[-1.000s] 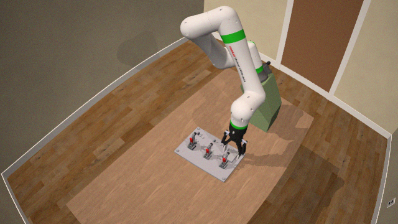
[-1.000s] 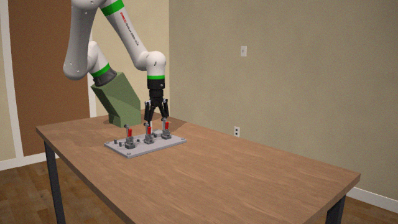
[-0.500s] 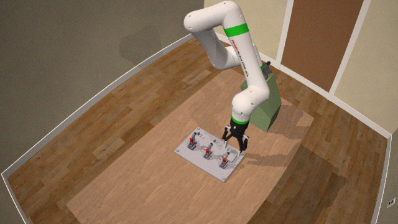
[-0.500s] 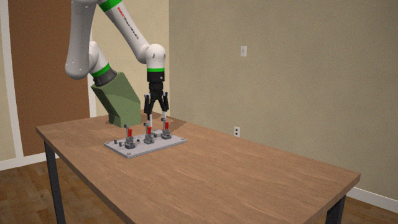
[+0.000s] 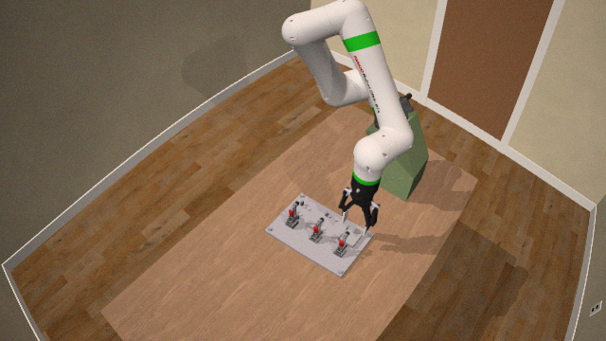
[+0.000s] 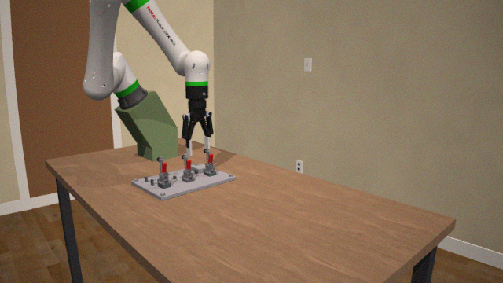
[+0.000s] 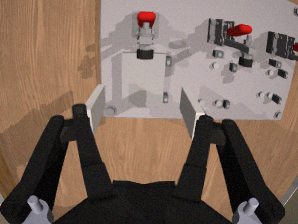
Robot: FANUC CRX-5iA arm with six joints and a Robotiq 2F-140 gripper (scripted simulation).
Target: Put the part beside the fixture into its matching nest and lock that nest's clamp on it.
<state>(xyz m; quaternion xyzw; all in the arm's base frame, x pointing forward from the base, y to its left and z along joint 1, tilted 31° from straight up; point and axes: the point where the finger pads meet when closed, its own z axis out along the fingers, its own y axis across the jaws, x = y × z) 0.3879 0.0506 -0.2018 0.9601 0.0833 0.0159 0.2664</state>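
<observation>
Right now the toggle clamp is 80 mm ahead of my hand, 10 mm to the left of it and 60 mm below it. Also, from my hand: grey fixture plate 60 mm ahead, 100 mm to the right, 110 mm below; light grey part 90 mm below.
</observation>
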